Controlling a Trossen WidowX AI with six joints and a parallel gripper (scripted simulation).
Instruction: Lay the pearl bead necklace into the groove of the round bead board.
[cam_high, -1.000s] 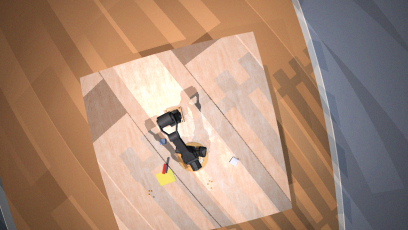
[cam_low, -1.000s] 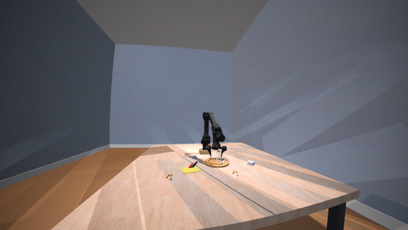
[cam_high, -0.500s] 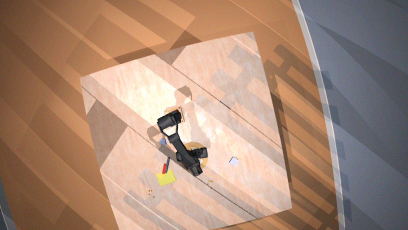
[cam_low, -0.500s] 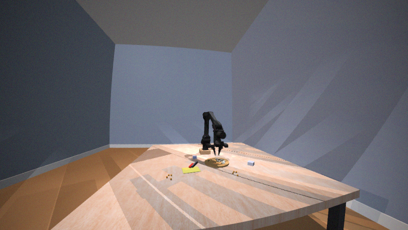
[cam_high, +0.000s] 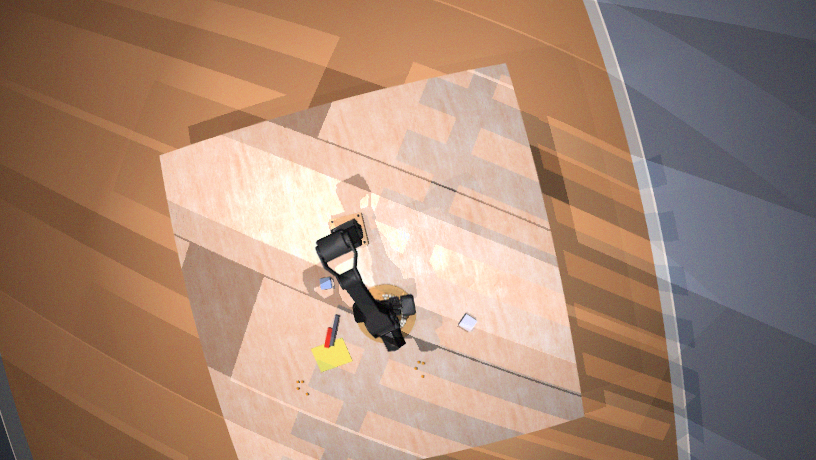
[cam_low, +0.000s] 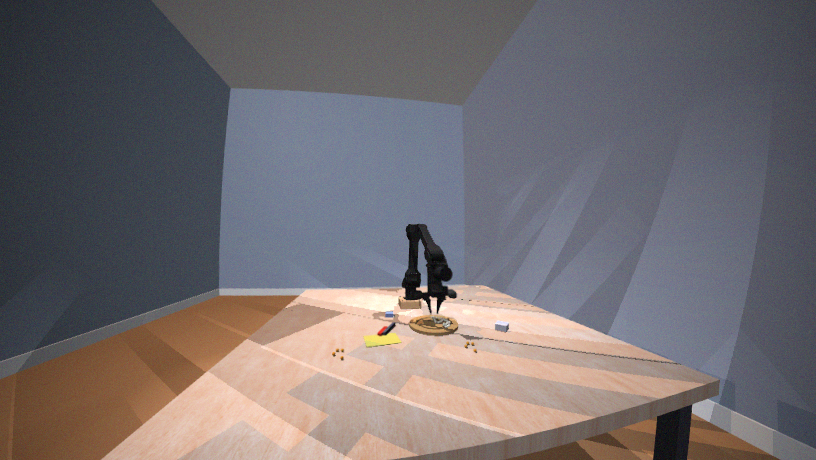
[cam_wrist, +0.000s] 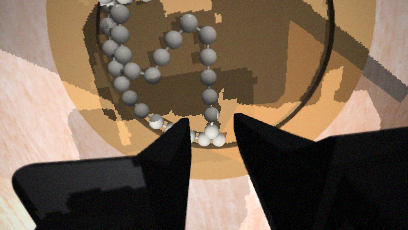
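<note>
Now: the round bead board 4 cm ahead of my gripper tip, 3 cm below it and 2 cm to the right of it. From my gripper tip the other things lie so: blue block 16 cm to the right, 14 cm behind, 3 cm below; yellow note 25 cm to the right, 10 cm ahead, 3 cm below; red marker 22 cm to the right, 3 cm below, 3 cm ahead.
</note>
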